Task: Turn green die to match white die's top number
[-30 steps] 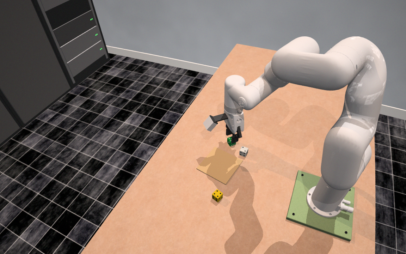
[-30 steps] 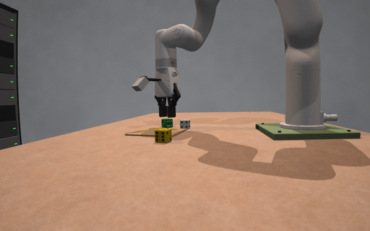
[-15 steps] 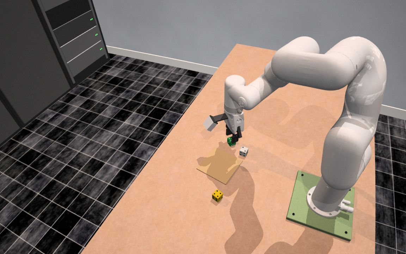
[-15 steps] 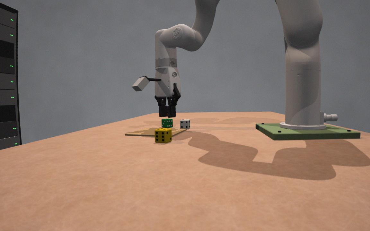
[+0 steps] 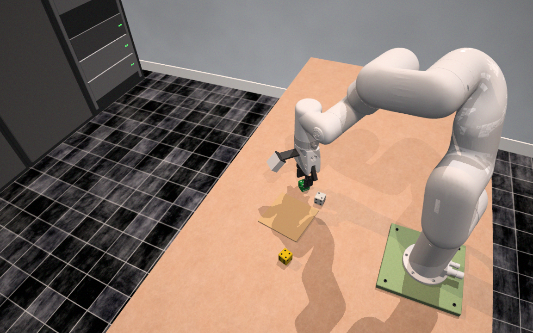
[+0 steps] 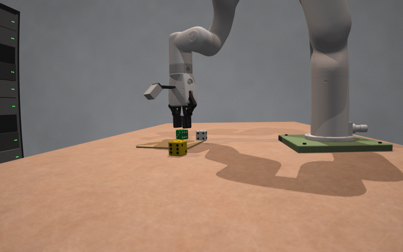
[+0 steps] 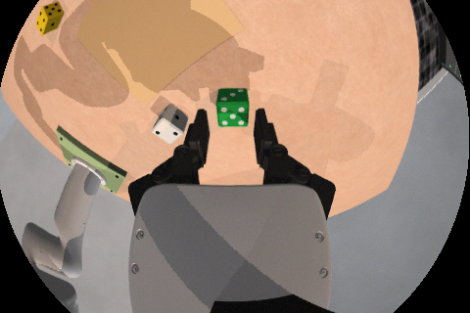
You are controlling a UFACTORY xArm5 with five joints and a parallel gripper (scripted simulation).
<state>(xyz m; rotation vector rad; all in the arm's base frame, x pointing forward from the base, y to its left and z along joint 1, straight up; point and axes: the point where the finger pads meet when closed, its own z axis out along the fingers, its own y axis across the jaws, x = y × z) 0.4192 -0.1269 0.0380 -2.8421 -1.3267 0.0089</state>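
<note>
My hand is 40 mm above the green die. Round my hand: tan mat 130 mm to the left, 50 mm below; white die 70 mm behind, 40 mm below, 30 mm to the left; yellow die 270 mm to the left, 60 mm behind, 40 mm below.
</note>
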